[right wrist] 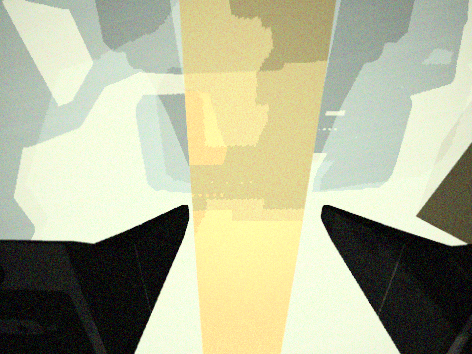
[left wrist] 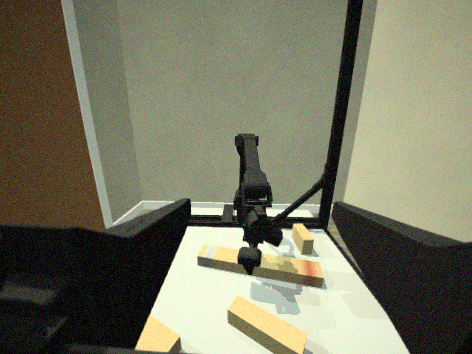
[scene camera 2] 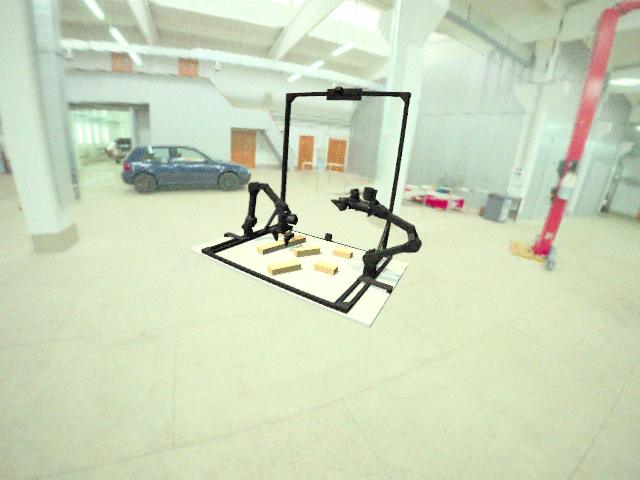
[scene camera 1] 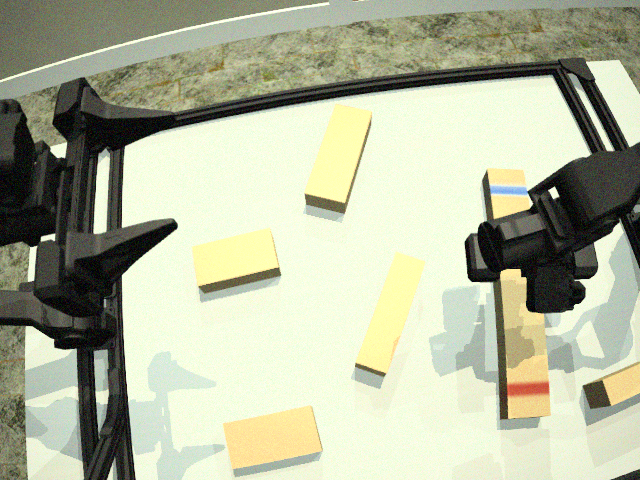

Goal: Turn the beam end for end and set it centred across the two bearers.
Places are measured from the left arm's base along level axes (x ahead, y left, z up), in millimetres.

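Where they show: left gripper, fingertip midpoint: [left wrist: 261, 206] [scene camera 2: 335, 199] [scene camera 1: 175, 166]; right gripper, fingertip midpoint: [right wrist: 254, 211] [scene camera 2: 281, 244] [scene camera 1: 513, 276]; left arm's base, origin of the base link: [scene camera 2: 369, 275] [scene camera 1: 97, 329]; right arm's base, origin of the base link: [left wrist: 242, 219] [scene camera 2: 248, 236].
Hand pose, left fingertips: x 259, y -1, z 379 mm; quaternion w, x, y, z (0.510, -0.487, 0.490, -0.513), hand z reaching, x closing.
Observation:
Things, the pixels of their top centre, and the offset from my left fingertips.
- beam, middle of its top: [right wrist: 249, 200] [scene camera 1: 520, 283] [left wrist: 257, 259] [scene camera 2: 282, 241] dx +375, dy -44, dz -360 mm
- thick block, middle of its top: [scene camera 1: 340, 149] [left wrist: 137, 327] [scene camera 2: 284, 264] dx +157, dy +223, dz -360 mm
- narrow slanted block, middle of its top: [scene camera 1: 392, 310] [left wrist: 265, 320] [scene camera 2: 307, 248] dx +179, dy -45, dz -354 mm
The beam [scene camera 1: 524, 356] [scene camera 2: 268, 248] [left wrist: 285, 268] [right wrist: 245, 280] lies flat at the right in scene camera 1, its blue band toward the top of the picture and its red band toward the bottom. Two similar short blocks, one [scene camera 1: 236, 258] [scene camera 2: 325, 267] left of centre and one [scene camera 1: 272, 437] [scene camera 2: 342, 252] below it, look like the bearers and carry nothing. My right gripper [scene camera 1: 532, 260] [scene camera 2: 281, 239] [left wrist: 251, 263] [right wrist: 254, 211] is open over the beam's middle part, a fingertip to each side of it in the wrist view. My left gripper [scene camera 1: 173, 171] [scene camera 2: 334, 203] is open and empty, raised at the left.
A thick block [scene camera 1: 338, 155] [scene camera 2: 284, 267] lies at the upper middle in scene camera 1. A narrow slanted block [scene camera 1: 390, 312] [scene camera 2: 307, 251] [left wrist: 265, 325] lies between the short blocks and the beam. Another block [scene camera 1: 622, 384] [left wrist: 302, 239] lies near the beam's red end. A black frame [scene camera 1: 361, 88] borders the table.

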